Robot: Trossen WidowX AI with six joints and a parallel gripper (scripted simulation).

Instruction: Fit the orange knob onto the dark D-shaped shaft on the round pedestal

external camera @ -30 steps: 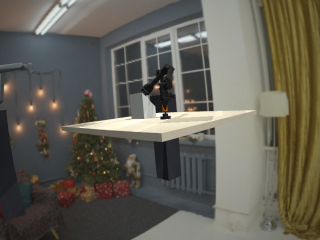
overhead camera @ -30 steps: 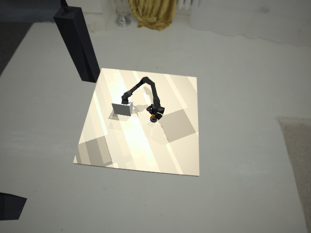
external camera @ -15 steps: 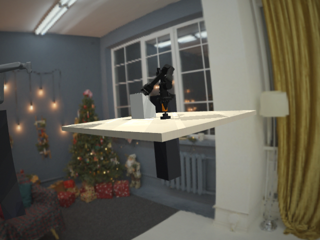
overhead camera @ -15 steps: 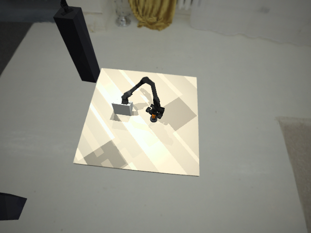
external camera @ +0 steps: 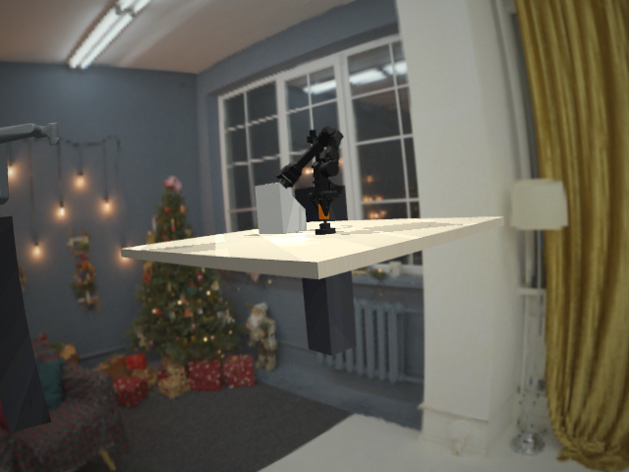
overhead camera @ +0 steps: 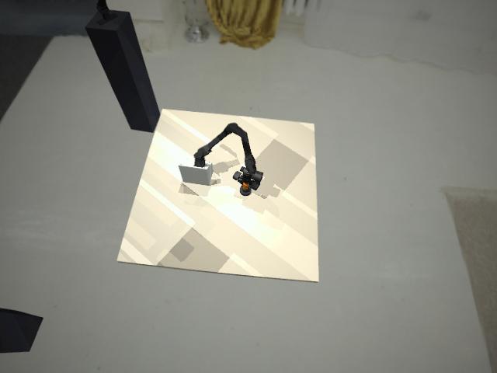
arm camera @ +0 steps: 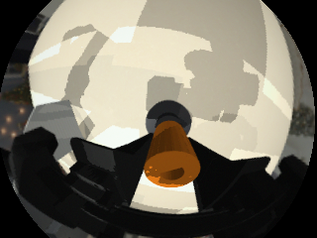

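Right now my gripper tip is 20 mm below the orange knob. Also, from my gripper tip: dark round pedestal: 40 mm below.
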